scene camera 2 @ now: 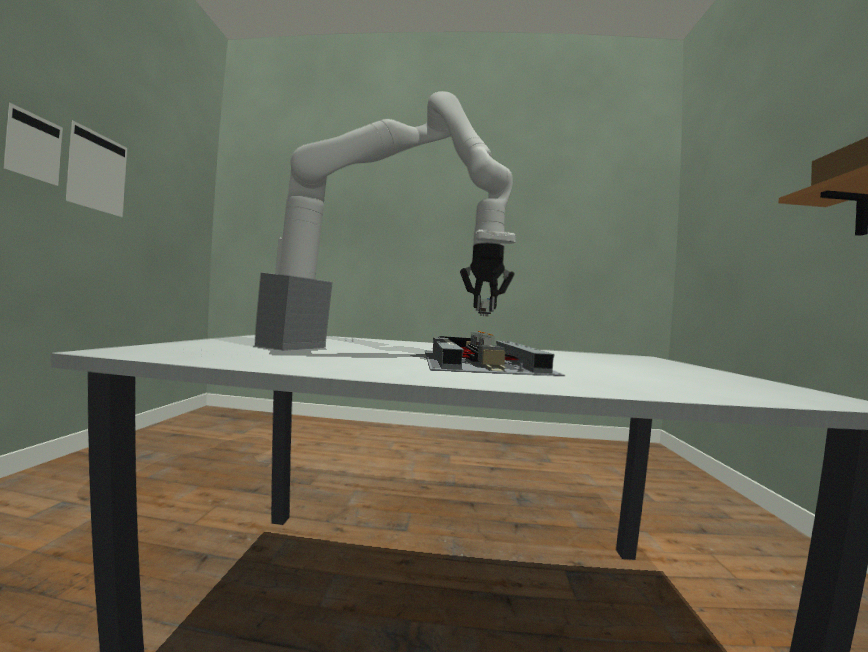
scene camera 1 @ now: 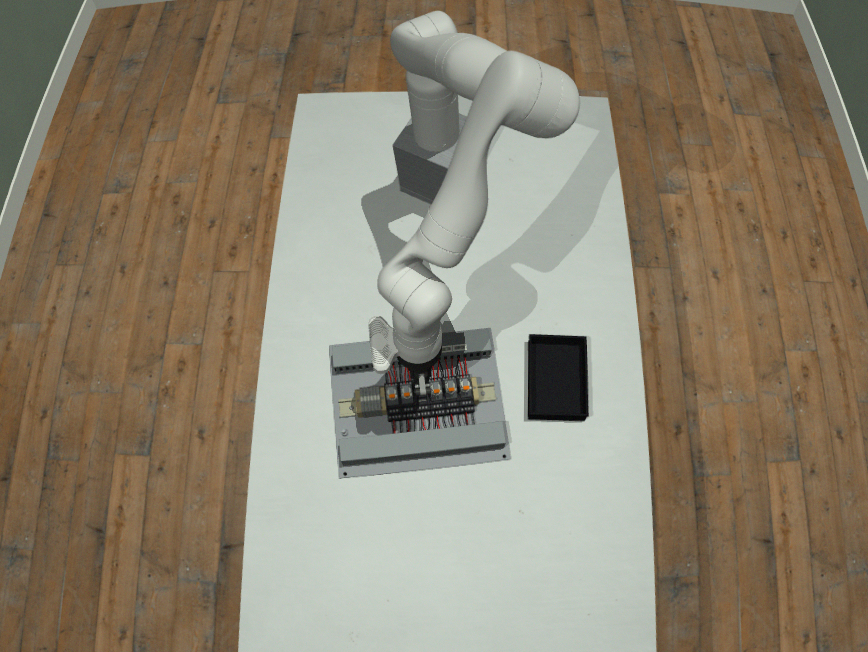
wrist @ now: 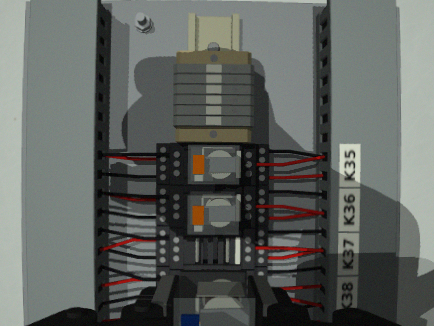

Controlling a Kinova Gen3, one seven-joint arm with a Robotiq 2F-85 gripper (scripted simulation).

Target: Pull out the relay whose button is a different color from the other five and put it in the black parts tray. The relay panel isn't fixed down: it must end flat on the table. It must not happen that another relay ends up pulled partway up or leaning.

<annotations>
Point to a grey relay panel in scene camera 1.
At 380, 452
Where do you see a grey relay panel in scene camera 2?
446, 356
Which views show my gripper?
Scene camera 2, scene camera 1 and the wrist view: all of them.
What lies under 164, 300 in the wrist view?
My gripper.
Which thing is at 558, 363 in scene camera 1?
A black parts tray.
</annotations>
